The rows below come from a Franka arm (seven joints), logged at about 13 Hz.
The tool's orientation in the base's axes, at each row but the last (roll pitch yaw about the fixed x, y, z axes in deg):
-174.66, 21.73, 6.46
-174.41, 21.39, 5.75
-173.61, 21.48, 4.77
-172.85, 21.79, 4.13
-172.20, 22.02, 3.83
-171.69, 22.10, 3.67
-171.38, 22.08, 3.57
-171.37, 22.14, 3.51
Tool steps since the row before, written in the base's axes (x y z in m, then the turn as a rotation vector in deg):
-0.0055, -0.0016, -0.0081, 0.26, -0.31, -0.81
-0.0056, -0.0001, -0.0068, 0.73, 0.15, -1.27
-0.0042, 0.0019, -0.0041, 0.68, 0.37, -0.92
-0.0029, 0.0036, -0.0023, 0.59, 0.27, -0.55
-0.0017, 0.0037, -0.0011, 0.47, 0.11, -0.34
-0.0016, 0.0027, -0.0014, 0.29, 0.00, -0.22
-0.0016, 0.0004, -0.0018, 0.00, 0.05, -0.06
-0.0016, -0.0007, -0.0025, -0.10, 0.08, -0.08
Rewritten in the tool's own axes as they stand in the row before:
-0.0022, 0.0019, 0.0095, 0.51, 0.40, 0.64
-0.0027, 0.0004, 0.0084, 1.15, 0.01, 0.92
-0.0022, -0.0016, 0.0055, 1.00, -0.24, 0.63
-0.0016, -0.0034, 0.0036, 0.77, -0.19, 0.31
-0.0009, -0.0036, 0.0021, 0.57, -0.06, 0.15
-0.0008, -0.0025, 0.0022, 0.35, 0.03, 0.09
-0.0008, -0.0002, 0.0023, 0.03, -0.04, 0.06
-0.0006, 0.0010, 0.0028, -0.06, -0.07, 0.12

